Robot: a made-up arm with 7 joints.
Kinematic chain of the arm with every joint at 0, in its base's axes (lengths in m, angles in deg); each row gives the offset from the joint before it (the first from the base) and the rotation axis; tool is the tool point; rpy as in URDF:
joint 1: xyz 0 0 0.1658 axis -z
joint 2: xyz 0 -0.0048 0.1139 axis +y
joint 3: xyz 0 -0.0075 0.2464 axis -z
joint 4: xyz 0 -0.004 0.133 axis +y
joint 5: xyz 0 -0.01 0.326 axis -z
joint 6: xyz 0 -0.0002 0.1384 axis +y
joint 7: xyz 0 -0.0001 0.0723 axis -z
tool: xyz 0 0 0 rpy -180 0 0
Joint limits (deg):
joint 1: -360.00..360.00
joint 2: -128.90..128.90
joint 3: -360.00..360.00
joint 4: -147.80..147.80
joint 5: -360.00..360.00
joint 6: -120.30..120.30
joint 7: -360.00..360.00
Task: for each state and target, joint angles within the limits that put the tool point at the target. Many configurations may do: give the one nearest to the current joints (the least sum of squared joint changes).
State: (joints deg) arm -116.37 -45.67 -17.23 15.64 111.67 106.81 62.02
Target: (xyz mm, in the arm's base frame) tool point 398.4 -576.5 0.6
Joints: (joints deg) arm -114.42 -88.92 -8.20 -40.84 119.36 118.29 62.02
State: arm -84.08 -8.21 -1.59 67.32 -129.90 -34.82 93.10
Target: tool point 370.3 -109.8 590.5
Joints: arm -45.02 -34.56 38.13 112.36 -130.73 -48.75 93.10
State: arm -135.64 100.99 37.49 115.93 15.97 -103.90 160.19
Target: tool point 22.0 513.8 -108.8
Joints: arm -128.29 99.27 45.56 90.25 13.62 -97.42 160.19
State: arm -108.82 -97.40 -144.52 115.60 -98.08 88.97 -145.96
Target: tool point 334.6 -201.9 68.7
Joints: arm -138.11 -51.83 -180.53 118.30 -96.89 98.24 -145.96
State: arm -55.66 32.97 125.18 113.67 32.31 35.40 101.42
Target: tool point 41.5 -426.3 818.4
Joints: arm -43.03 17.73 137.80 80.95 34.34 29.25 101.42
